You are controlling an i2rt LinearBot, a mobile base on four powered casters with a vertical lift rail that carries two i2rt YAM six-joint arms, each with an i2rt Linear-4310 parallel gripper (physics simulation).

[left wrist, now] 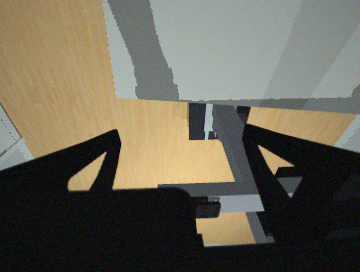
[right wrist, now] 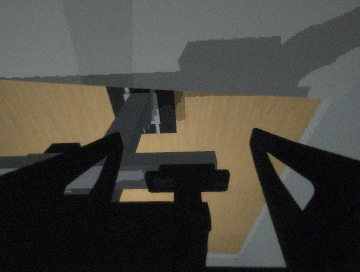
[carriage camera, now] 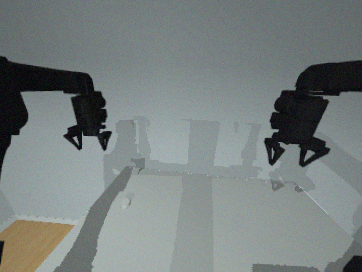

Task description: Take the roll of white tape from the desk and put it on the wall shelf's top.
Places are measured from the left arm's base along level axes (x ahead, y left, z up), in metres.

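Pixels of known places: left gripper, between the fingertips: [left wrist: 181, 133] [carriage camera: 92, 150]; right gripper, between the fingertips: [right wrist: 185, 137] [carriage camera: 285, 165]; right arm's base, origin of its link: [right wrist: 187, 180].
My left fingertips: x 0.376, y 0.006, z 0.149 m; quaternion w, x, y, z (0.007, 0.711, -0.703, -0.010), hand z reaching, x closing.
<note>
Behind a point stands the place of what it marks.
A small roll of white tape [carriage camera: 126, 200] @[x 0.544, y -0.012, z -0.313 m] sits near the back left of the pale desk [carriage camera: 245, 220] @[x 0.458, y -0.762, z -0.341 m] [left wrist: 220, 50] @[x 0.340, y -0.134, z -0.341 m] [right wrist: 30, 40] @[x 0.279, y -0.201, z -0.341 m] in the carriage view. It does not show in either wrist view. My left gripper [carriage camera: 93, 149] @[x 0.376, y 0.006, z 0.149 m] [left wrist: 181, 133] @[x 0.376, y 0.006, z 0.149 m] is open and empty, above and a little left of the tape in the carriage view; how high it hangs is hard to tell. My right gripper [carriage camera: 286, 165] @[x 0.268, y -0.687, z 0.184 m] [right wrist: 185, 137] @[x 0.268, y -0.687, z 0.184 m] is open and empty, over the back right of the desk in the carriage view. The wall shelf does not show in these views.
A grey wall [carriage camera: 190, 65] @[x 0.926, y -0.396, z 0.530 m] stands behind the desk, with shadows of the arms and lift rail on it. Wooden floor [carriage camera: 35, 240] @[x 0.848, y 1.212, z -1.290 m] [left wrist: 50, 60] @[x 0.123, y 1.078, z -1.291 m] [right wrist: 225, 120] @[x -0.621, y -1.094, z -1.290 m] shows beside and below the desk. The robot's dark grey base [left wrist: 232, 145] @[x -0.158, y -0.286, z -0.448 m] [right wrist: 131, 120] @[x -0.159, y -0.376, z -0.567 m] stands by the desk's near edge in both wrist views.
</note>
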